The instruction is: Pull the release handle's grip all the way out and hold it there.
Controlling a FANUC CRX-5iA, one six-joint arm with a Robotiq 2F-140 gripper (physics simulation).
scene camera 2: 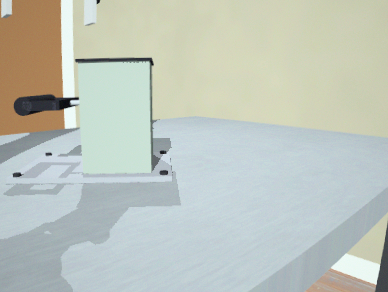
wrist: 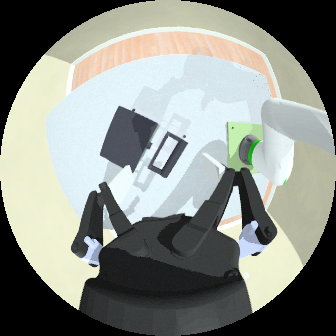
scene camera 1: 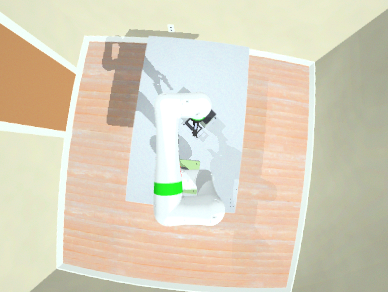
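The release handle's dark rectangular grip [scene camera 2: 35, 105] [wrist: 178, 159] stands out level from the side of a pale green box [scene camera 2: 116, 120] with a dark lid [scene camera 1: 210, 117] [wrist: 125, 140]. A short light rod shows between grip and box. My gripper [scene camera 2: 48, 12] [wrist: 165, 166] is open and empty, pointing down. In scene camera 2 its two light fingertips hang at the top edge, well above the grip. In the wrist view the grip shows between the wide-apart fingertips. In scene camera 1 the arm hides much of the gripper and part of the box.
The box stands on a thin light base plate [scene camera 2: 110, 177] with dark bolts, on the grey table [scene camera 1: 225, 65] [scene camera 2: 250, 200] [wrist: 75, 120]. The arm's green mounting plate [scene camera 1: 191, 164] [wrist: 234, 135] is further along the table. The white arm [scene camera 1: 167, 140] [wrist: 280, 145] passes overhead.
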